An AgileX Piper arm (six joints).
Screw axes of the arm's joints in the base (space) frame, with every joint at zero. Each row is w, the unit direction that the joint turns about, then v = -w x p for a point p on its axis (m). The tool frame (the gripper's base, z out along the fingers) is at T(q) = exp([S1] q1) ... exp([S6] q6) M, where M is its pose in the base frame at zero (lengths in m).
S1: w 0 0 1 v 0 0 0
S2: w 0 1 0 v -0.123 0 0
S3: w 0 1 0 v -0.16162 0 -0.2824
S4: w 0.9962 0 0.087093 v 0 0.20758 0
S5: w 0 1 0 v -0.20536 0 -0.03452
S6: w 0.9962 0 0.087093 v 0 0.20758 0
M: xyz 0.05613 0 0.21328 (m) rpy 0 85 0 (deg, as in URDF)
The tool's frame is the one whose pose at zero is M.
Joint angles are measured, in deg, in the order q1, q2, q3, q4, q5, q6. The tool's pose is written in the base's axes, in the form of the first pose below.
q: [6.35 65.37 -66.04 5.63 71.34 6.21]
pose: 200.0, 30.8, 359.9, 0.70, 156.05, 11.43
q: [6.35 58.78 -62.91 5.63 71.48 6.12]
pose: 170.9, 27.5, 365.8, 0.33, 152.73, 11.74
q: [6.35 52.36 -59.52 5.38 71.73 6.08]
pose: 142.8, 24.0, 366.4, 0.04, 149.94, 11.66
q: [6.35 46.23 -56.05 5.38 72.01 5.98]
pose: 116.9, 21.2, 362.9, -0.28, 147.55, 11.85
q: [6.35 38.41 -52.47 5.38 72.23 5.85]
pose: 85.5, 17.7, 358.9, -0.71, 143.51, 12.14
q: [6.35 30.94 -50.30 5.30 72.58 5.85]
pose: 56.2, 14.3, 357.2, -1.02, 138.55, 12.43
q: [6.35 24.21 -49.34 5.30 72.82 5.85]
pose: 29.7, 11.4, 357.5, -1.34, 133.01, 12.83
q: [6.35 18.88 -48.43 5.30 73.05 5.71]
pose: 9.4, 9.1, 354.9, -1.73, 128.80, 13.03
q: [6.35 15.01 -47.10 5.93 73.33 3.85]
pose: -3.9, 8.6, 348.8, -4.06, 126.41, 12.90
